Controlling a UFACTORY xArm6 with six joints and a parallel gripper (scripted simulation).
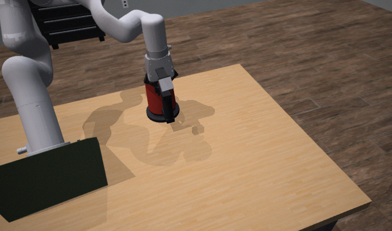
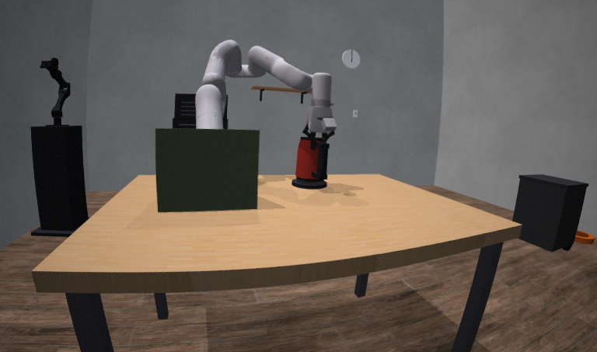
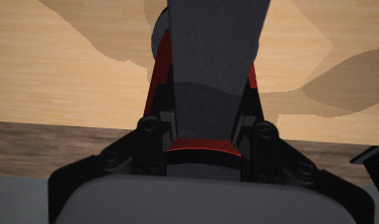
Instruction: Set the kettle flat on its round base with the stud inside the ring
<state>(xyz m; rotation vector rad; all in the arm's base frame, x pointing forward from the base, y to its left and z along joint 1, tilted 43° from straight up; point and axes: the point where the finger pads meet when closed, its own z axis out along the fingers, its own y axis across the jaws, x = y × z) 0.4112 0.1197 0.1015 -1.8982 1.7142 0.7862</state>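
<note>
My gripper is now 50 mm above the red kettle and 30 mm to the right of it. Also, from my hand: round black base: 170 mm below, 70 mm to the left.
</note>
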